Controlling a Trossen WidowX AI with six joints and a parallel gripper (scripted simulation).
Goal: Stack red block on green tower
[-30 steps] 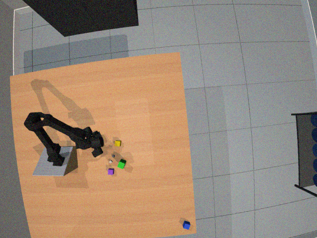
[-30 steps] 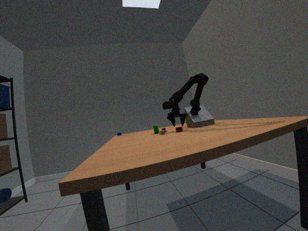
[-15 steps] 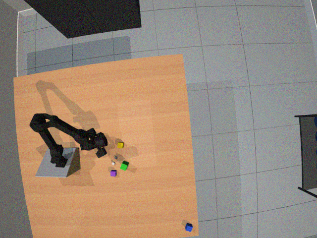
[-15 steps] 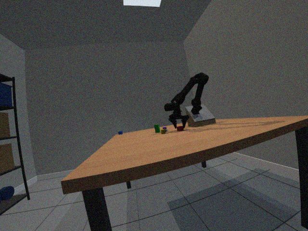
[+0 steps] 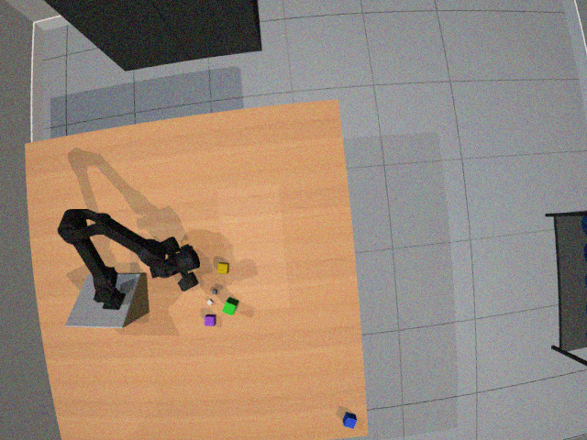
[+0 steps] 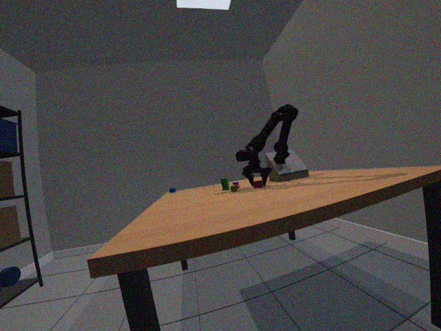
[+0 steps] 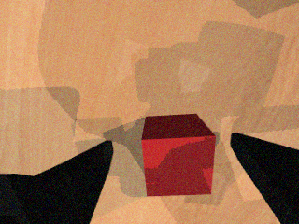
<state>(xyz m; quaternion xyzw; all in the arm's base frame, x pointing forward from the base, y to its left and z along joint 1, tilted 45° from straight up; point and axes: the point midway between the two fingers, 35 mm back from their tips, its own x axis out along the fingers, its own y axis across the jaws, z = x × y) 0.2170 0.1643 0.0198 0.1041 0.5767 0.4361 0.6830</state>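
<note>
My gripper tip is 90 mm short of the purple block, 220 mm to the left of it and 10 mm below it. From my gripper tip the other things lie so: red block (10 mm above); yellow block (140 mm ahead, 20 mm to the right, 10 mm above); blue block (610 mm ahead, 610 mm to the right, 10 mm above).
</note>
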